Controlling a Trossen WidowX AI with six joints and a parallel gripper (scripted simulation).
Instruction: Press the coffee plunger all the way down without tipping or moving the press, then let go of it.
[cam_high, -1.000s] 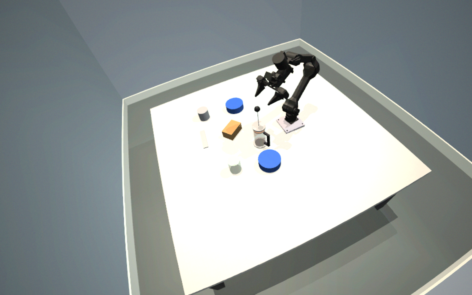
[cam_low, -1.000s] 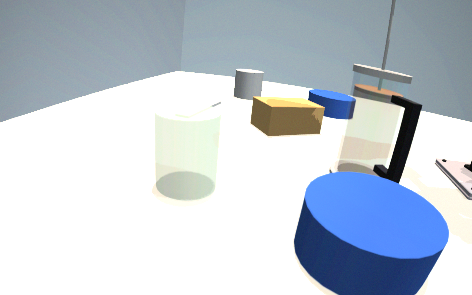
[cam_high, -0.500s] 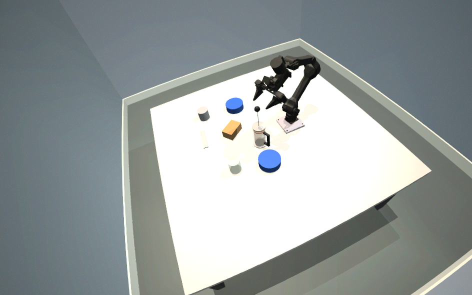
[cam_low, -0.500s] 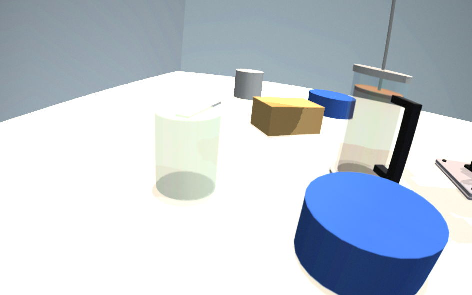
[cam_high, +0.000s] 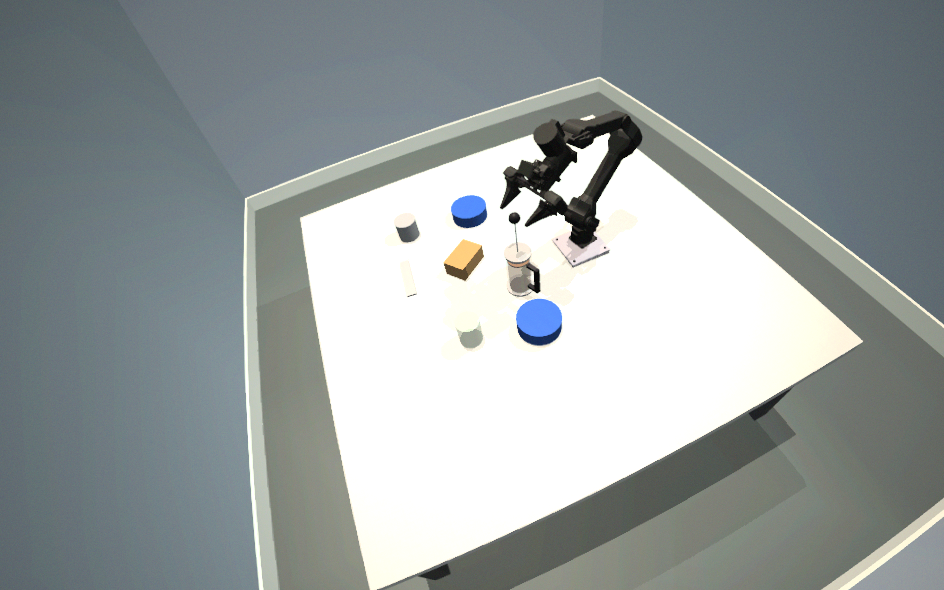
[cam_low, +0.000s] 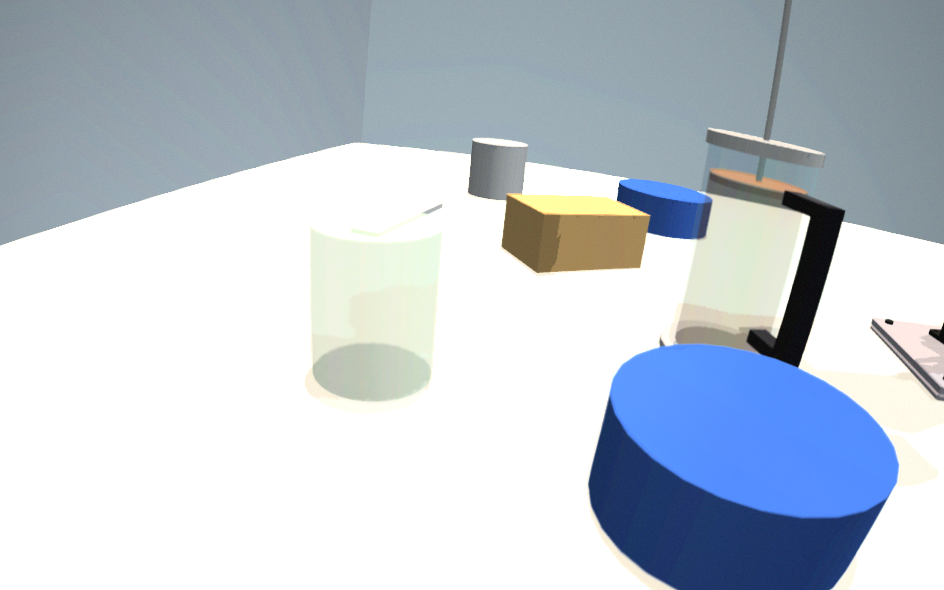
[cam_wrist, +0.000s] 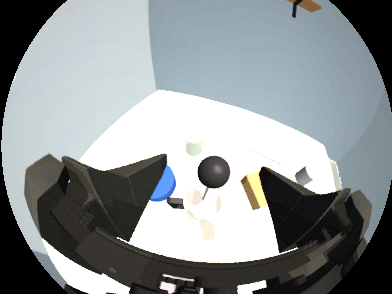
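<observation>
Now: the coffee press 1 cm behind my gripper tip, 2 cm to the left of it and 14 cm below it. Also, from my gripper tip: orange block: 8 cm ahead, 18 cm to the right, 24 cm below.
</observation>
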